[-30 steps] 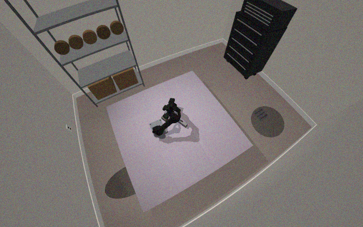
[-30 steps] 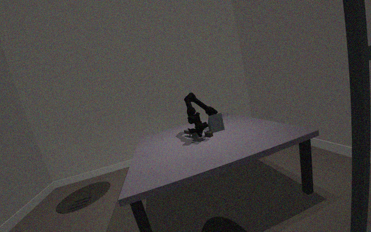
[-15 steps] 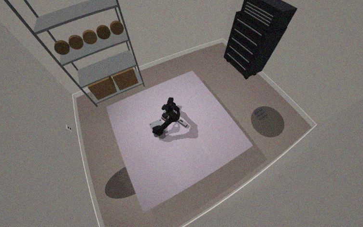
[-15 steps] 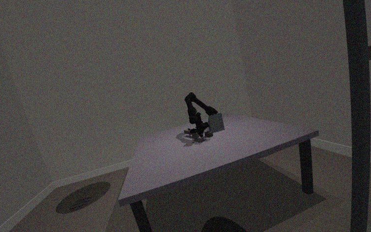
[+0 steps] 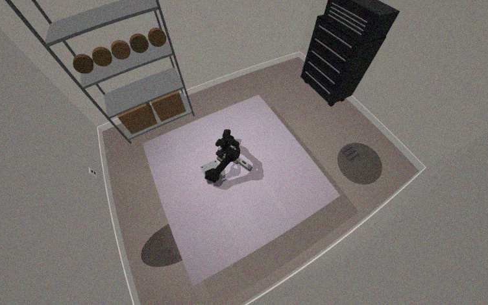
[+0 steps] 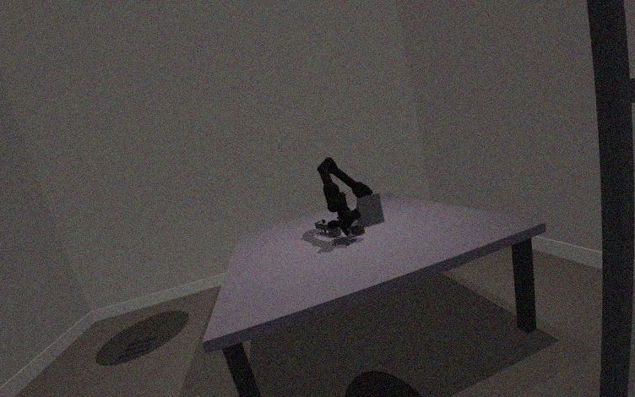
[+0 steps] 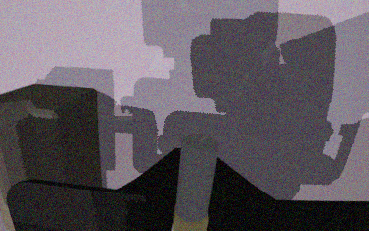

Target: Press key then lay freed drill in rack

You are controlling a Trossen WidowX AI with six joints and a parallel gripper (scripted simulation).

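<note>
Right now the drill is 20 mm ahead of my gripper tip, 40 mm to the right of it and 30 mm above it. Also, from my gripper tip: olive-grey block 70 mm behind, 40 mm to the right; then drill sleeve 70 mm ahead, 160 mm to the right, 20 mm above.
</note>
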